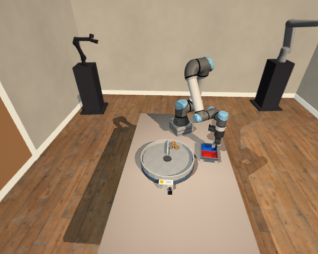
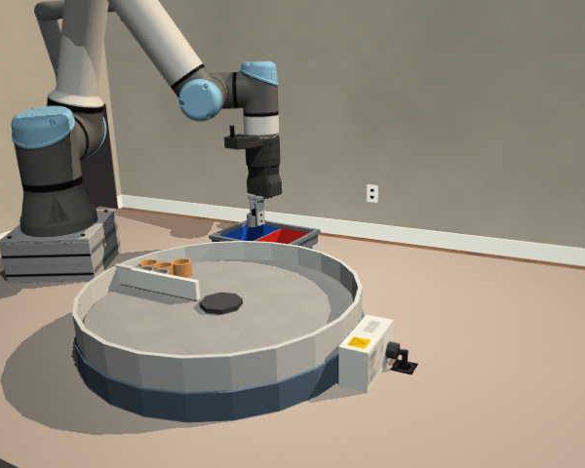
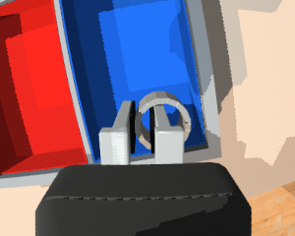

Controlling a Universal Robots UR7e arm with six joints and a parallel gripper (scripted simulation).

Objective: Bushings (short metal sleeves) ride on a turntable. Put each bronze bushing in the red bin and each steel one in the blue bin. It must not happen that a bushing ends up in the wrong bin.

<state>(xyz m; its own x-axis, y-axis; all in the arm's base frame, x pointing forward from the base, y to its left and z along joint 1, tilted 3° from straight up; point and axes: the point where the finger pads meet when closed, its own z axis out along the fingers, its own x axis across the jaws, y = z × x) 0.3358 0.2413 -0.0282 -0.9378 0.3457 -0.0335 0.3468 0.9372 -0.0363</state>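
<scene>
Right now the bin is 40 mm ahead of my hand, 40 mm to the right of it and 50 mm below it. The rest, counted from my hand: round turntable 130 mm ahead, 400 mm to the right, 20 mm below.
</scene>
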